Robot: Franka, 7 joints.
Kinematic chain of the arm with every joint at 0, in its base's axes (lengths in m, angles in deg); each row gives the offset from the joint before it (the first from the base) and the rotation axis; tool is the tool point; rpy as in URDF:
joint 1: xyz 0 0 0.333 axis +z
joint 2: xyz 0 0 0 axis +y
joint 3: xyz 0 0 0.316 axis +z
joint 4: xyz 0.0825 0 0 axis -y
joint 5: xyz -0.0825 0 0.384 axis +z
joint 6: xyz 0 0 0 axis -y
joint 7: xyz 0.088 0 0 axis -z
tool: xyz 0 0 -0.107 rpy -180 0 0
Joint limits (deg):
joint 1: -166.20..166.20
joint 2: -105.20..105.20
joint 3: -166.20..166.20
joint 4: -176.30..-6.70
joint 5: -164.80..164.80
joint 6: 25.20..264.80
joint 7: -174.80..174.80
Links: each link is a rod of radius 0.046 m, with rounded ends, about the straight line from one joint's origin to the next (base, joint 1, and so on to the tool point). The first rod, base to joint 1, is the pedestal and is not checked.
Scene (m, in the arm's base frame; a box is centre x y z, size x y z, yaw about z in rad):
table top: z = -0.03
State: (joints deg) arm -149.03 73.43 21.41 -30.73 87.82 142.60 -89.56
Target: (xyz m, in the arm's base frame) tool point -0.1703 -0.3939 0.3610
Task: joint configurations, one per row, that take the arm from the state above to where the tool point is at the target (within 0.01 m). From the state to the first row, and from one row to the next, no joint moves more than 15 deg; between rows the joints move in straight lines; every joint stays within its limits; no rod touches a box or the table.
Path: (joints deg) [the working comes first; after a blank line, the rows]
Joints at the target: -148.98 0.43 21.85 -131.40 53.48 74.11 -89.56
Straight joint move there: clear.

1: -149.02 63.00 21.47 -45.11 82.91 132.82 -89.56
2: -149.02 52.57 21.54 -59.49 78.01 123.03 -89.56
3: -149.01 42.15 21.60 -73.87 73.10 113.25 -89.56
4: -149.00 31.72 21.66 -88.26 68.20 103.46 -89.56
5: -149.00 21.29 21.73 -102.64 63.29 93.68 -89.56
6: -148.99 10.86 21.79 -117.02 58.39 83.90 -89.56
7: -148.98 0.43 21.85 -131.40 53.48 74.11 -89.56

